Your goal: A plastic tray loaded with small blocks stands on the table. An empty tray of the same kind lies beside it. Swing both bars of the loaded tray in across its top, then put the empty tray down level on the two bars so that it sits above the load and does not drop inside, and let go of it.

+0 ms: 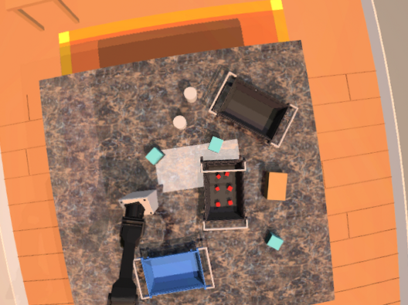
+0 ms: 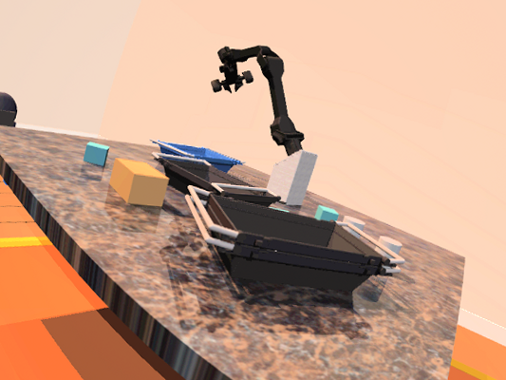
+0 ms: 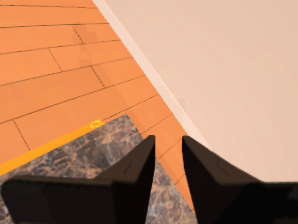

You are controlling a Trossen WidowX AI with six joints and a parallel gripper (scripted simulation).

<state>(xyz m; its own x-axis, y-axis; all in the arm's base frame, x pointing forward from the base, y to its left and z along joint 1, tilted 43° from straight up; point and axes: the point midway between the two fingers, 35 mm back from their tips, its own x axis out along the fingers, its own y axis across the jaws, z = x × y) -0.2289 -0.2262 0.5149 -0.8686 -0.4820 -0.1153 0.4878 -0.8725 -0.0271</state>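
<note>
Right now the blue tray is 340 mm ahead of my gripper tip, 180 mm to the left of it and 280 mm below it. From my gripper tip the other things lie so: orange block: 880 mm ahead, 450 mm to the left, 300 mm below.
</note>
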